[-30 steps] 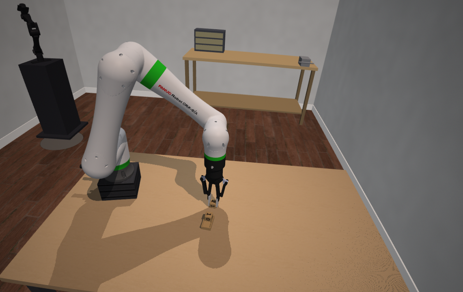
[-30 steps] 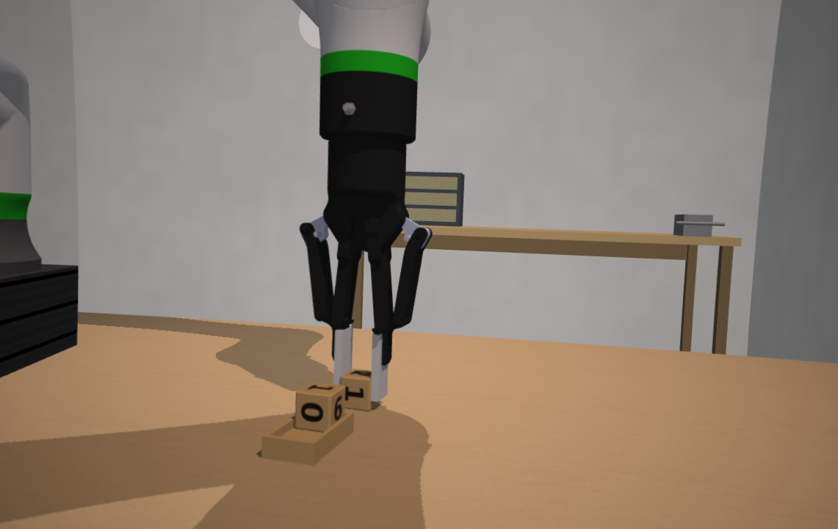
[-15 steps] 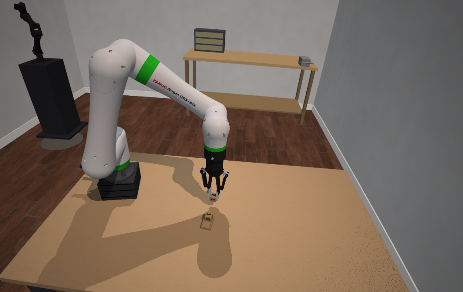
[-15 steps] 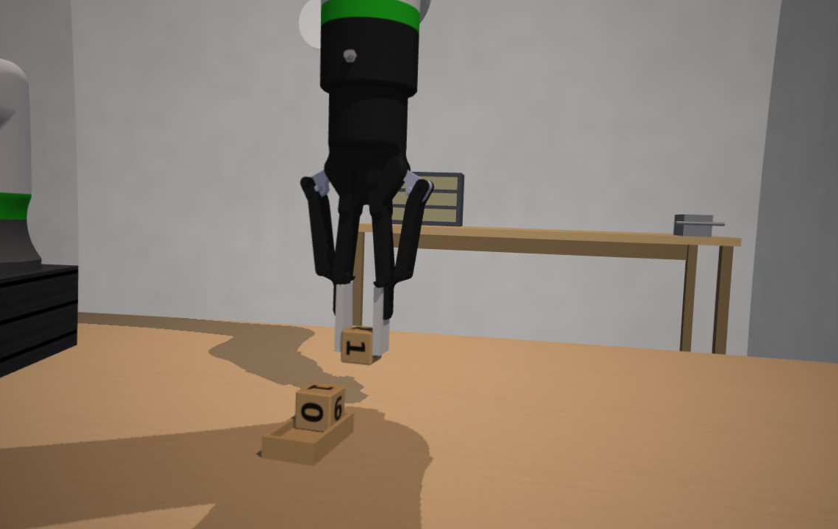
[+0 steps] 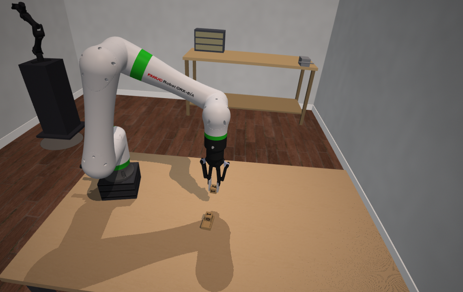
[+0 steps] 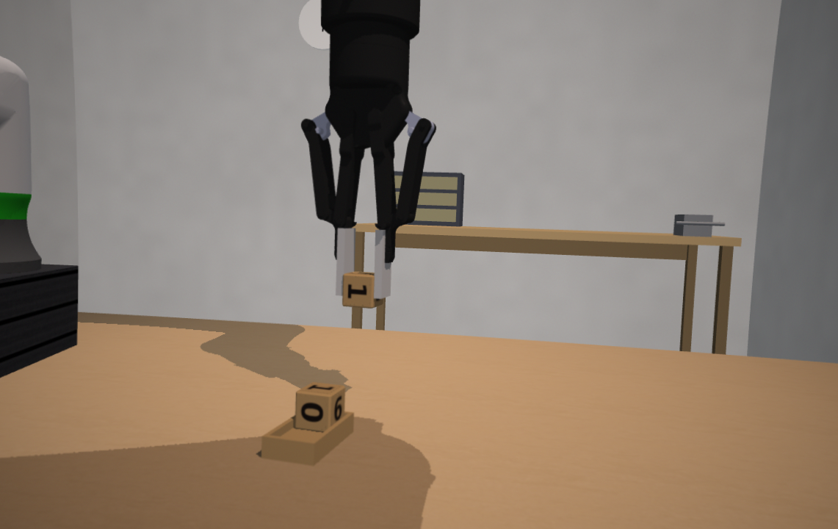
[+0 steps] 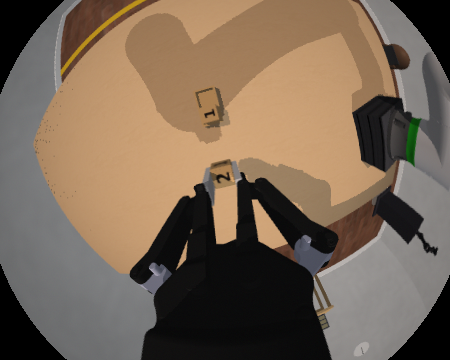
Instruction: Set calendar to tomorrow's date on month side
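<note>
My hand is 2 cm past the wooden tray, 11 cm to the left of it and 13 cm above it.
</note>
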